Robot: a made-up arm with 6 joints.
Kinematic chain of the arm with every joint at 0, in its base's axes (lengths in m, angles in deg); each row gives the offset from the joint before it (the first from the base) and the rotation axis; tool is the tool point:
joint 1: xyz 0 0 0.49 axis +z
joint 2: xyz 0 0 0 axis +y
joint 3: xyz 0 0 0.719 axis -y
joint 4: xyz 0 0 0 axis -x
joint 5: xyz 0.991 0 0 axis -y
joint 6: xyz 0 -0.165 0 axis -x
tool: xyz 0 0 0
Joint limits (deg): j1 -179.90..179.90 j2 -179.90..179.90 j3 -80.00..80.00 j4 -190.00..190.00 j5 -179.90..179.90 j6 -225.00..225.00
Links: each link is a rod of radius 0.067 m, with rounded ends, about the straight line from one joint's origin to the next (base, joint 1, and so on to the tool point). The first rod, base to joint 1, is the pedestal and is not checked.
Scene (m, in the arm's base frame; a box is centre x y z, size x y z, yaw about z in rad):
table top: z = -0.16
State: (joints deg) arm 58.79 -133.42 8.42 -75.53 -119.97 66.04
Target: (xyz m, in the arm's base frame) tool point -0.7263 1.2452 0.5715
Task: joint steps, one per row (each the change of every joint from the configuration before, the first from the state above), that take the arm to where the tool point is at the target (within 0.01 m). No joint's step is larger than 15 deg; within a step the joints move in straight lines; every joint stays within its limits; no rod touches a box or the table.
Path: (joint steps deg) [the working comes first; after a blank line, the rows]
Joints at the target: -59.85 -126.69 32.19 -89.05 -119.97 66.04
Straight joint move there: clear.

1: -14.83 0.84 2.97 -1.69 0.00 0.00
2: -14.83 0.84 2.97 -1.69 0.00 0.00
3: -14.83 0.85 2.97 -1.69 0.00 0.00
4: -14.83 0.84 2.98 -1.69 0.00 0.00
5: -14.83 0.84 2.97 -1.69 0.00 0.00
6: -14.83 0.84 2.97 -1.69 0.00 0.00
7: -14.83 0.84 2.97 -1.69 0.00 0.00
8: -14.83 0.84 2.97 -1.69 0.00 0.00

